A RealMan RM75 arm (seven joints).
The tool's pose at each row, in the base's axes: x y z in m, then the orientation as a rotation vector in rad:
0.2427, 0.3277, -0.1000, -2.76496, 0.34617, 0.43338
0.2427, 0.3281, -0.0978, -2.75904, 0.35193, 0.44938
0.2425, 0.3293, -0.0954, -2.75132, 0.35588, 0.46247
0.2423, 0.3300, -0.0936, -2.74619, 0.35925, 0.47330
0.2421, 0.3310, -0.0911, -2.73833, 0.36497, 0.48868
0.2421, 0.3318, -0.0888, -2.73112, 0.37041, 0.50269
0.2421, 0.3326, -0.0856, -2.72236, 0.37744, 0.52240
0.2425, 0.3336, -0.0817, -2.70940, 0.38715, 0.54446
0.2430, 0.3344, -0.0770, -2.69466, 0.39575, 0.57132
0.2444, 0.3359, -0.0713, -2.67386, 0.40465, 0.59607
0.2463, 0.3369, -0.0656, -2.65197, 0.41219, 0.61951
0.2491, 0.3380, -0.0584, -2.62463, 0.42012, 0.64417
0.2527, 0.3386, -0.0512, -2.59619, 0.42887, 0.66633
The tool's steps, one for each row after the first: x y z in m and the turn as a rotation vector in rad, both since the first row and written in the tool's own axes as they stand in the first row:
-0.0008, -0.0010, -0.0018, 0.00217, -0.01111, 0.00585
-0.0020, -0.0027, -0.0035, 0.00664, -0.02093, 0.00999
-0.0029, -0.0037, -0.0049, 0.00908, -0.02878, 0.01356
-0.0041, -0.0053, -0.0067, 0.01301, -0.03994, 0.01929
-0.0050, -0.0067, -0.0085, 0.01655, -0.05010, 0.02468
-0.0063, -0.0083, -0.0111, 0.02007, -0.06417, 0.03194
-0.0074, -0.0104, -0.0144, 0.02683, -0.08043, 0.04128
-0.0086, -0.0125, -0.0185, 0.03382, -0.10044, 0.05053
-0.0095, -0.0159, -0.0235, 0.04686, -0.12055, 0.05962
-0.0098, -0.0189, -0.0288, 0.06105, -0.14034, 0.06766
-0.0098, -0.0226, -0.0356, 0.07977, -0.16238, 0.07616
-0.0090, -0.0262, -0.0428, 0.09994, -0.18309, 0.08504

